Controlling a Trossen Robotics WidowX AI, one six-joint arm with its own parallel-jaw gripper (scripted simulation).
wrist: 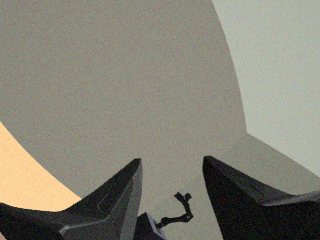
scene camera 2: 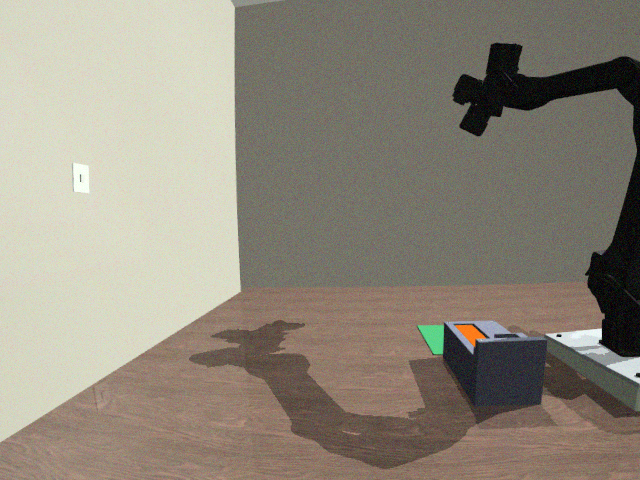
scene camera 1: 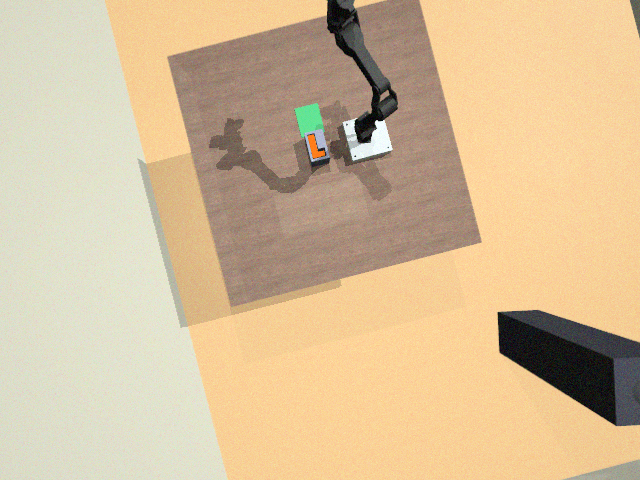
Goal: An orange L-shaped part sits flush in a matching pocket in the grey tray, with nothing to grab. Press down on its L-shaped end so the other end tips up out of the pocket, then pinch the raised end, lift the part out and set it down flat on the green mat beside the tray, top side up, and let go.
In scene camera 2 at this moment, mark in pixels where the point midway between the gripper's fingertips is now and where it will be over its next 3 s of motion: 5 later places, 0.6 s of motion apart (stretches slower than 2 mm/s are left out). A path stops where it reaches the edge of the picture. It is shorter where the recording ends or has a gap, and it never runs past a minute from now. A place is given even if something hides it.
My gripper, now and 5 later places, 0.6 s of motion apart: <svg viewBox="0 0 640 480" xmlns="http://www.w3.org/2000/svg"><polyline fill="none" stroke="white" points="483,100 392,206 498,295 503,351 502,371 509,364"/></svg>
